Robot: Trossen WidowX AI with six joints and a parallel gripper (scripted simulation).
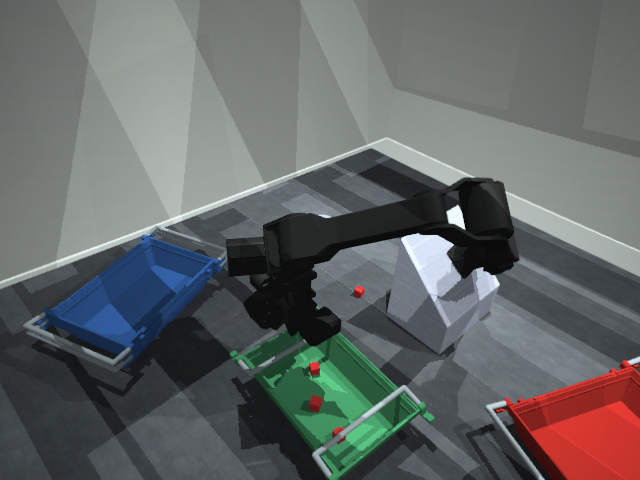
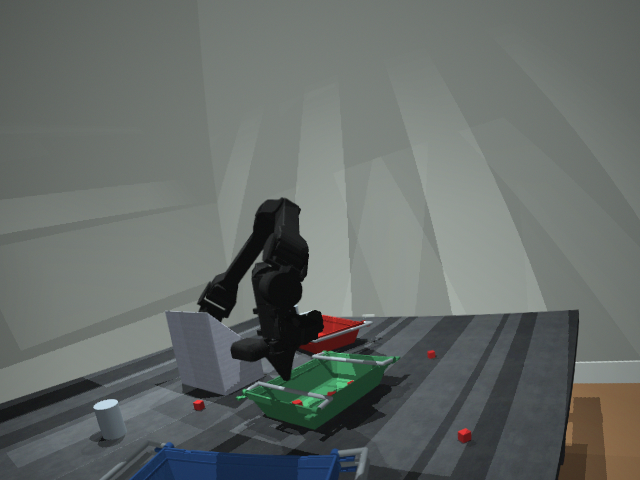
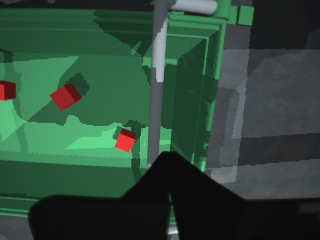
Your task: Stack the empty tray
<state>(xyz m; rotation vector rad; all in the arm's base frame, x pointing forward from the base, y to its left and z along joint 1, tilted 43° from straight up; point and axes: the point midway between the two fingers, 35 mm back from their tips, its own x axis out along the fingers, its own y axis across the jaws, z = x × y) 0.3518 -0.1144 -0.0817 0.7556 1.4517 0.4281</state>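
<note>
Now: the red tray 480 mm to the left of my gripper tip, 230 mm behind it and 40 mm below it.
</note>
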